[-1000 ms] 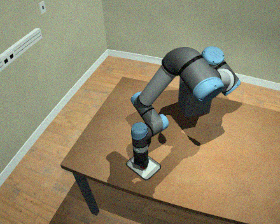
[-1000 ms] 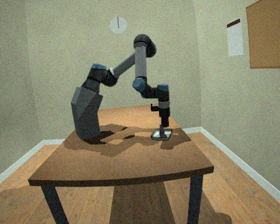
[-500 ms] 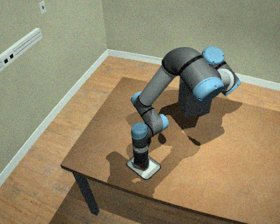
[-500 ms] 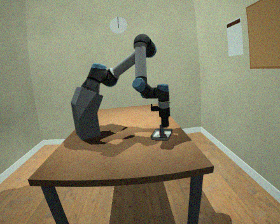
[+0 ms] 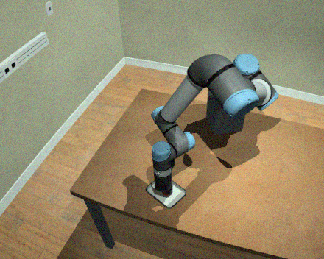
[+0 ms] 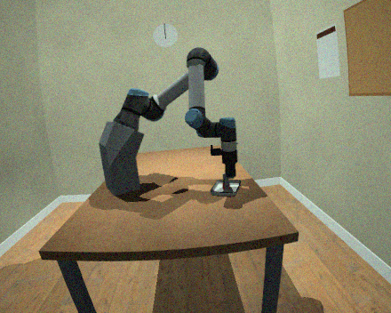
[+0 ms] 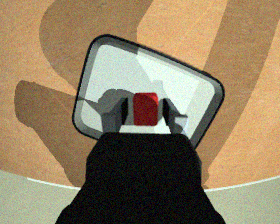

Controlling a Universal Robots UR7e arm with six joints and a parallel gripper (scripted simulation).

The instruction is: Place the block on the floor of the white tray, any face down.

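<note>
The small red block is 10 mm below my hand. The rest, counted from my hand: white tray: 10 mm below.
</note>
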